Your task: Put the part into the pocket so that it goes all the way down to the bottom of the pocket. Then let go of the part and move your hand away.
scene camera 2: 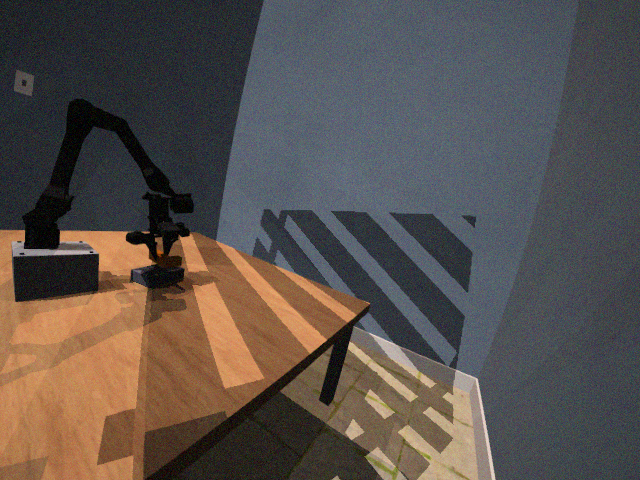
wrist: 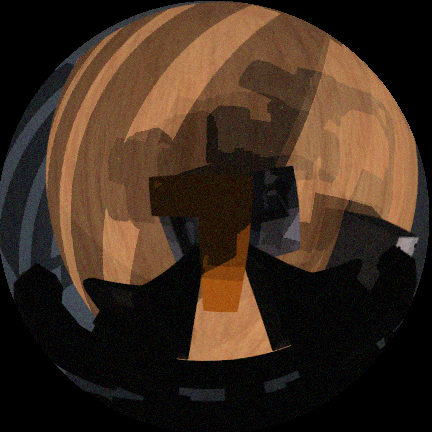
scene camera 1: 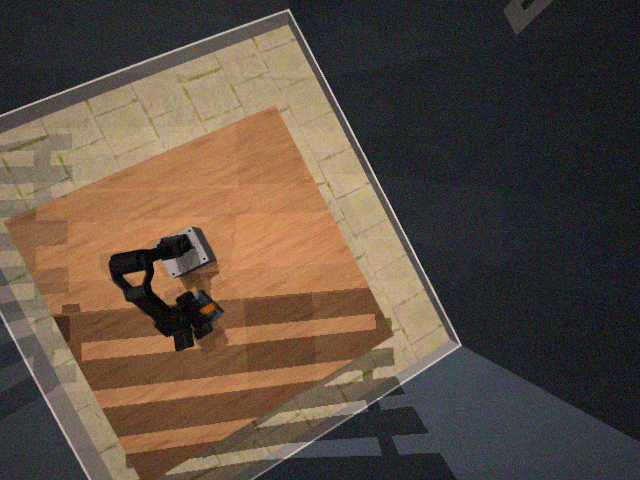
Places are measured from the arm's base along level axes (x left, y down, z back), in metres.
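Where they show: gripper, fingertip midpoint: (scene camera 2: 161, 259) (wrist: 221, 249) (scene camera 1: 203, 312); arm's base, link origin: (scene camera 2: 40, 246) (scene camera 1: 182, 244).
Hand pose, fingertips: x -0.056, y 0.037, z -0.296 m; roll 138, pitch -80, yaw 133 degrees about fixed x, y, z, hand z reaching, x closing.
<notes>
Each offset is from my fingertips to the top centre of the thing. Level surfaces: height alone.
The orange L-shaped part @(dx +0.002, dy -0.018, dz -0.014 m) (scene camera 1: 208, 308) (scene camera 2: 173, 260) (wrist: 225, 237) is between the fingers of my gripper (scene camera 1: 198, 311) (scene camera 2: 161, 256) (wrist: 221, 249), which is shut on its long leg. The dark blue-grey block with the pocket @(dx -0.008, dy +0.032, dz +0.007 m) (scene camera 1: 215, 310) (scene camera 2: 161, 277) (wrist: 294, 227) lies on the table right under the part. The part stands above the block's top face; whether it touches the block, I cannot tell. In the wrist view the part covers the block's middle, and a dark stretch of the pocket shows to its right. The rest of the pocket is hidden by the part and fingers.
The arm's grey base box (scene camera 1: 202, 246) (scene camera 2: 55, 274) (wrist: 357, 245) stands on the wooden table @(dy +0.068 m) (scene camera 1: 268, 217) (scene camera 2: 77, 413) near the block. Shadows of the arm and light stripes cross the table. The table's edge and a leg (scene camera 2: 337, 366) show in scene camera 2.
</notes>
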